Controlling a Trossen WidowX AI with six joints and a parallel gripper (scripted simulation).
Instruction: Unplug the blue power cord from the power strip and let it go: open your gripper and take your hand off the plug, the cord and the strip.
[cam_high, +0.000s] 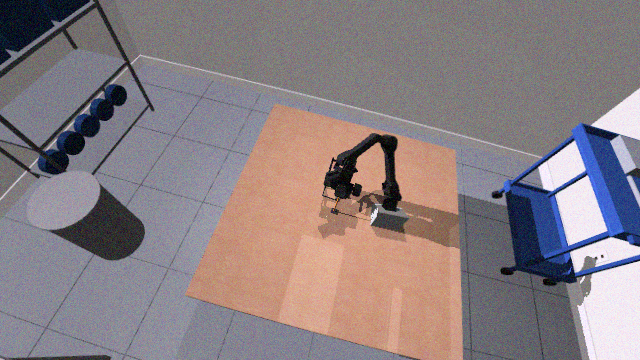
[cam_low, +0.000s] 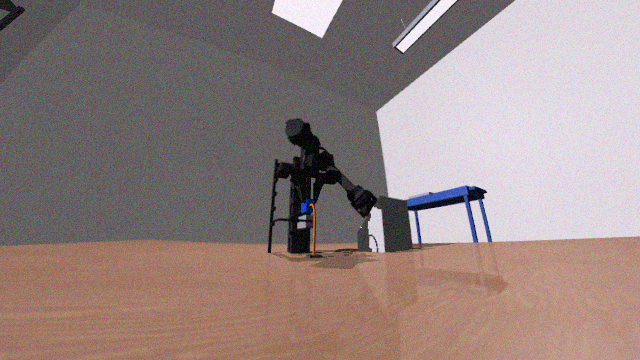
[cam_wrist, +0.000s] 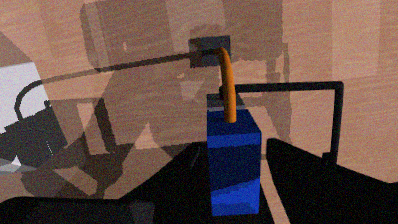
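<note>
The blue plug is 30 mm to the right of my gripper tip.
</note>
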